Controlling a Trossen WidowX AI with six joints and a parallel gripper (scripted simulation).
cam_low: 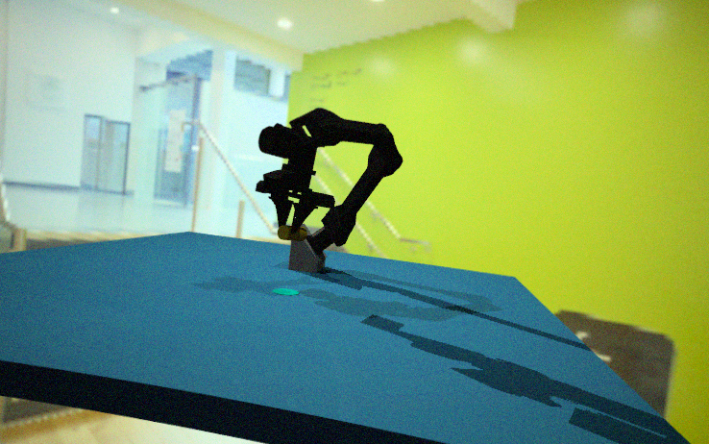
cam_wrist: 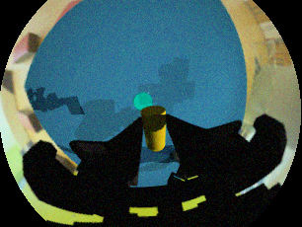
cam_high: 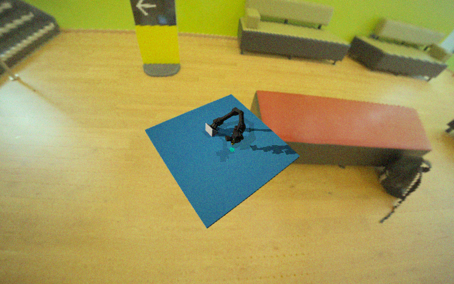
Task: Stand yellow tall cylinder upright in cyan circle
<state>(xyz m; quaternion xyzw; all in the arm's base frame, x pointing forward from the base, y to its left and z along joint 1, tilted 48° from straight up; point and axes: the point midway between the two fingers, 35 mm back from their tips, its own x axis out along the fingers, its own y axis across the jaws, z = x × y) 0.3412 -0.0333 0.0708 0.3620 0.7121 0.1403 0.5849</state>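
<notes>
Right now the cyan circle is 1 cm to the left of my gripper tip and 13 cm below it. Round my gripper tip: yellow tall cylinder: 2 cm behind, 1 cm to the left.
</notes>
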